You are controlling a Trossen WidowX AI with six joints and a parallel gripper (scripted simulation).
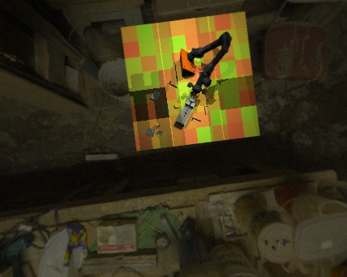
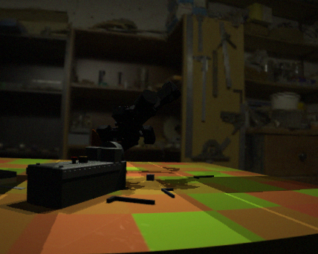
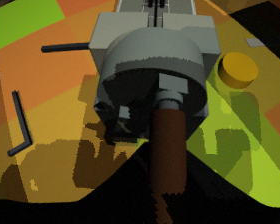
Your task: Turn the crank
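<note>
My gripper tip is 1 cm past the brown crank handle, 1 cm to the right of it and 3 cm below it. Also, from my gripper tip: yellow disc (5 cm ahead, 16 cm to the right, 8 cm below); red pointer (17 cm ahead, 10 cm to the right, 1 cm below); small cube (8 cm behind, 12 cm to the left, 8 cm below).
</note>
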